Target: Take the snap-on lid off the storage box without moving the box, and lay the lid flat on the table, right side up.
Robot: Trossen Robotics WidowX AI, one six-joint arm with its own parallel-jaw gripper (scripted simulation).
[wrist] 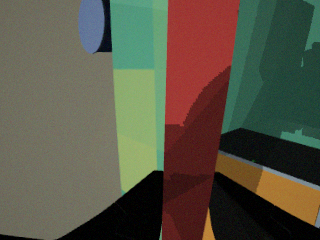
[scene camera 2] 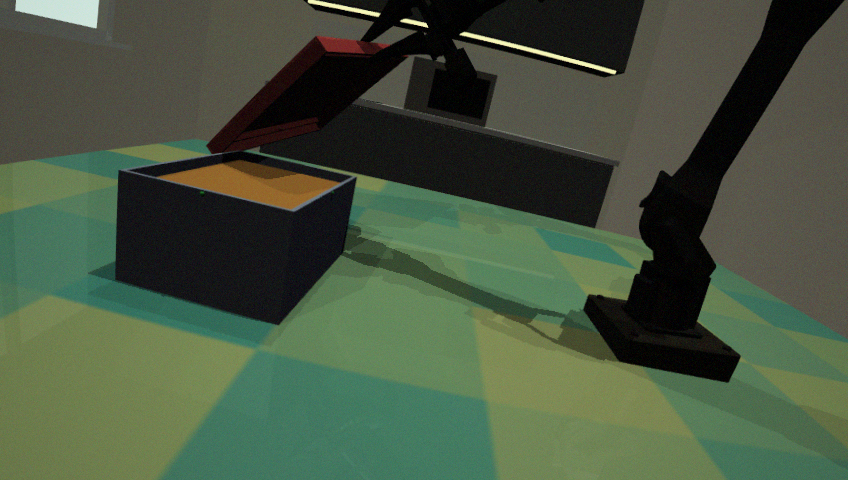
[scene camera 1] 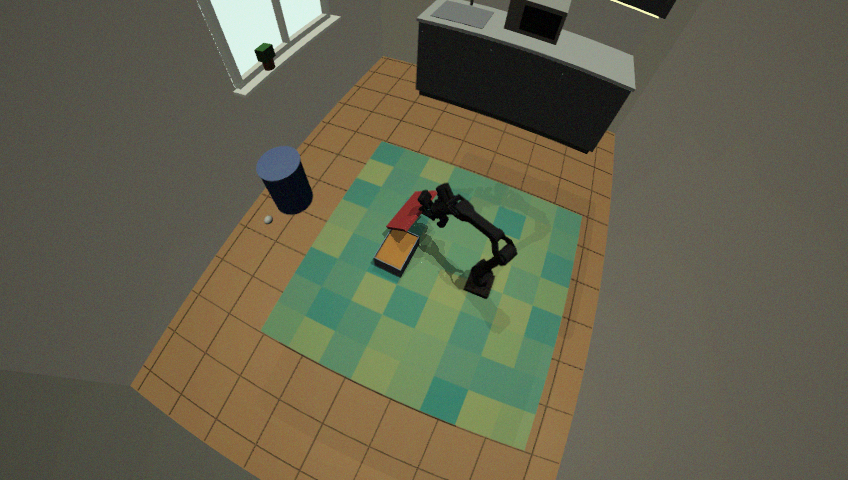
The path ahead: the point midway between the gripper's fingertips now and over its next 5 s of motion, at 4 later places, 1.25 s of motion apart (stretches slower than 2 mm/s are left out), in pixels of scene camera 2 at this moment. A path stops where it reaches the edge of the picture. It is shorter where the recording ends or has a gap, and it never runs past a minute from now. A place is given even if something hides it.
My gripper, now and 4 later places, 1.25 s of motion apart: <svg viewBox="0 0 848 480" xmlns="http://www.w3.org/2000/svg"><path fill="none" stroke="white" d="M365 52L382 61L396 68L394 87L389 107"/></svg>
